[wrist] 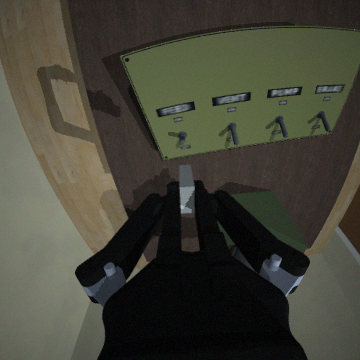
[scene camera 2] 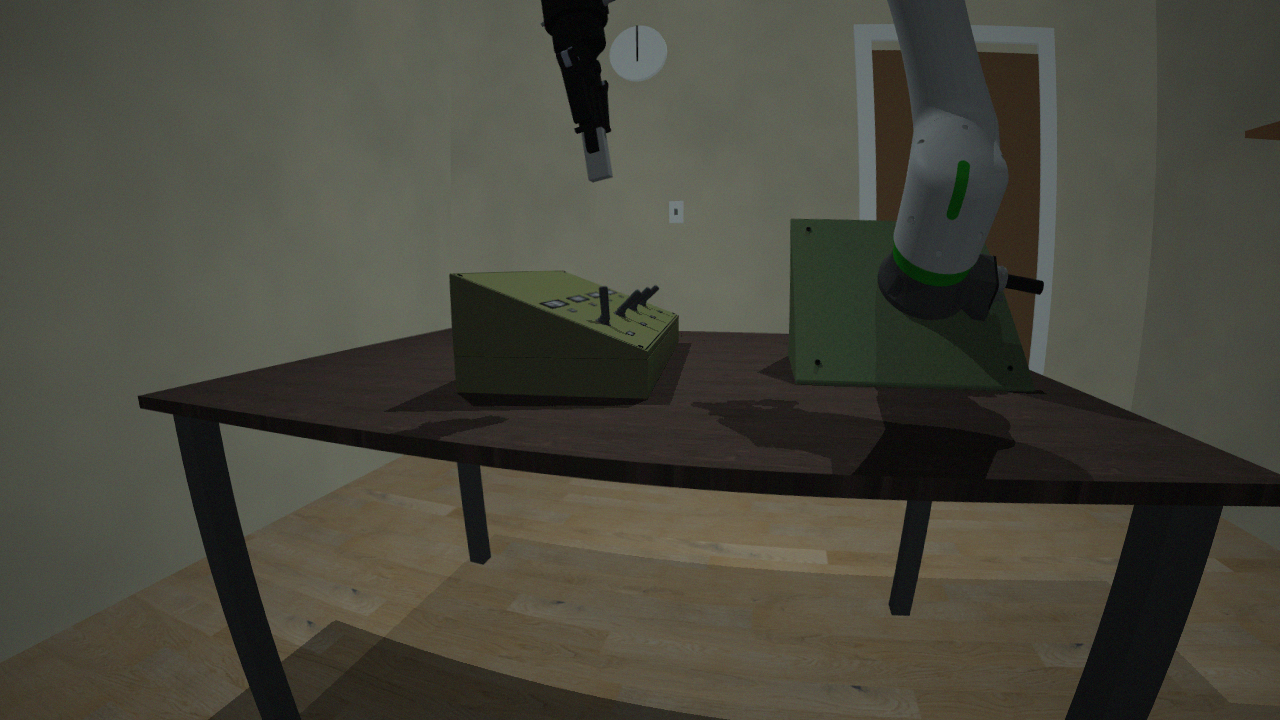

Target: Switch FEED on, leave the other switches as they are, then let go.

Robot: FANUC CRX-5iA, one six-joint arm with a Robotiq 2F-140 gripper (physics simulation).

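Frame: origin at the arm's base, x back, y right, z up, level; metres.
Seen in the pictures: gripper, fingertip midpoint: (wrist: 184, 174) (scene camera 2: 600, 178); arm's base at its link origin: (wrist: 245, 259) (scene camera 2: 922, 284).
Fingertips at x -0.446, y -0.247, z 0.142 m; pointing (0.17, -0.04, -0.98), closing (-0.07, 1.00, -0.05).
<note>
Offsets run from my fingertips to a thing's top centre. Level surfaces: height alone.
The olive switch box (scene camera 2: 546, 331) (wrist: 215, 65) stands on the table with a sloping panel. The FEED lever {dx +0.007, dy -0.009, dz -0.147 m} (scene camera 2: 604, 304) (wrist: 183, 136) is at one end of the row. In the scene view it stands nearly upright, at a different tilt from the other levers, which lean to the right. The VENT lever {dx -0.008, dy +0.111, dz -0.156 m} (wrist: 233, 134), PUMP lever {dx -0.036, dy +0.228, dz -0.156 m} (wrist: 282, 126) and BRAKE lever {dx -0.065, dy +0.345, dz -0.156 m} (wrist: 324, 122) share a similar tilt. The small plates by the levers are too blurred to read. My gripper (scene camera 2: 598, 168) (wrist: 184, 174) is shut and empty, high above the box and apart from the levers.
A green sloped box (scene camera 2: 836, 304) (wrist: 270, 215) stands on the dark table {dz -0.283 m} (scene camera 2: 358, 394) (wrist: 90, 60), to the right in the scene view. A white-grey arm link (scene camera 2: 953, 188) hangs in front of it. A door (scene camera 2: 1015, 161) and a clock (scene camera 2: 638, 53) are behind.
</note>
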